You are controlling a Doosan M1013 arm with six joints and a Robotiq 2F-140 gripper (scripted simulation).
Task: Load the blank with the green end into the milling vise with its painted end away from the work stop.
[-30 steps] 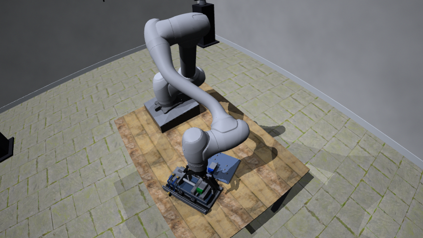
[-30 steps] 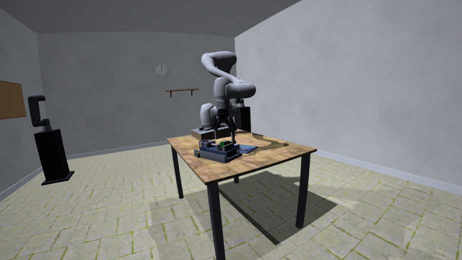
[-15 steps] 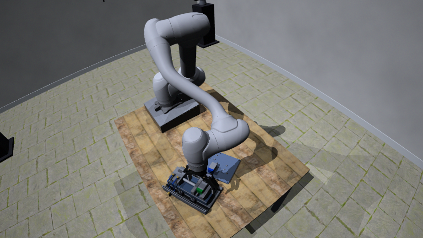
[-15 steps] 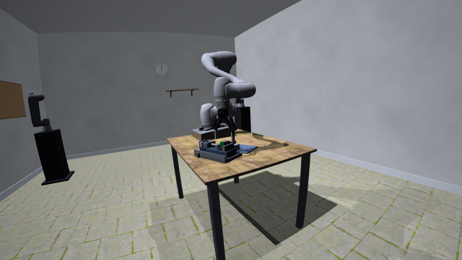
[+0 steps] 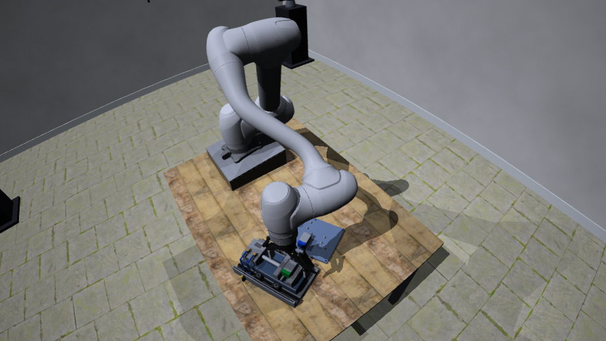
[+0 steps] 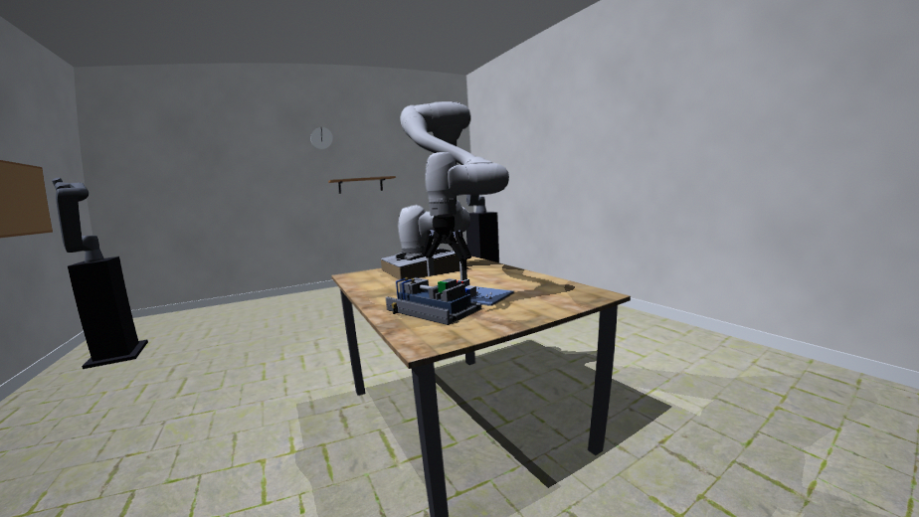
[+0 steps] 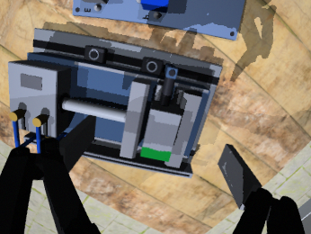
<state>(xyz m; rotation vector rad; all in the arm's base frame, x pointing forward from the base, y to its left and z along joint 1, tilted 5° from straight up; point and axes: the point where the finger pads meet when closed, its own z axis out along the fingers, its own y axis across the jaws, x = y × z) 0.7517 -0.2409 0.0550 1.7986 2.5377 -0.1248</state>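
My hand is 2 cm past the work stop rod, 4 cm to the right of it and 5 cm above it. Also, from my hand: blue-ended blank (10 cm behind, 15 cm to the left, 11 cm below); hose block (16 cm behind, 6 cm to the right, 6 cm below); moving jaw (3 cm behind, 1 cm to the right, 6 cm below).
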